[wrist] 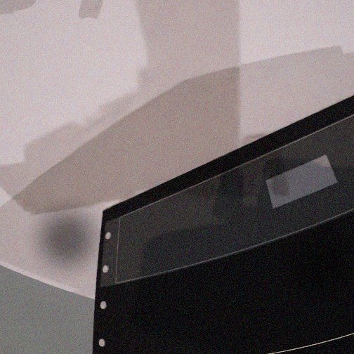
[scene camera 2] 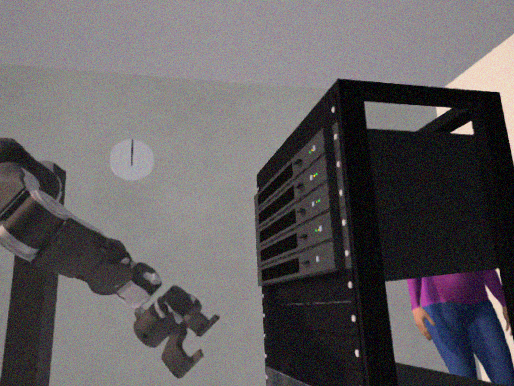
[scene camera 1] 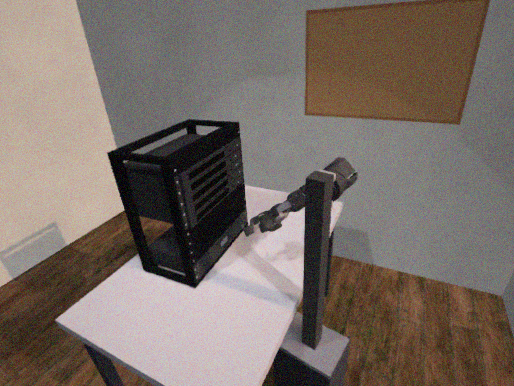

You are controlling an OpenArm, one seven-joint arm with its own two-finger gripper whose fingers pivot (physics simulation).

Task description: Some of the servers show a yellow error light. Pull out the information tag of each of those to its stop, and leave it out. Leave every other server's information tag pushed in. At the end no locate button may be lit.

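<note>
Five servers sit stacked in the upper part of a black rack (scene camera 1: 181,225) (scene camera 2: 366,225) (wrist: 200,176). In scene camera 2, the top server (scene camera 2: 320,154), third server (scene camera 2: 325,195) and fourth server (scene camera 2: 327,231) show small greenish lights. The second server (scene camera 2: 323,170) shows green and yellowish ones. The bottom server (scene camera 2: 327,257) shows a whitish spot. The lights are too small to read surely. Small dark parts stick out left of them; whether these are tags is unclear. My gripper (scene camera 1: 251,226) (scene camera 2: 209,336) is open and empty, in front of the rack's lower part, below the servers. Its fingers do not show in the wrist view.
The rack stands on a white table (scene camera 1: 150,320) (wrist: 65,60). A glossy lower panel (wrist: 190,237) with a pale label (wrist: 301,181) shows in the wrist view. The arm's dark column (scene camera 1: 317,260) stands at the table's edge. A person (scene camera 2: 457,300) stands behind the rack.
</note>
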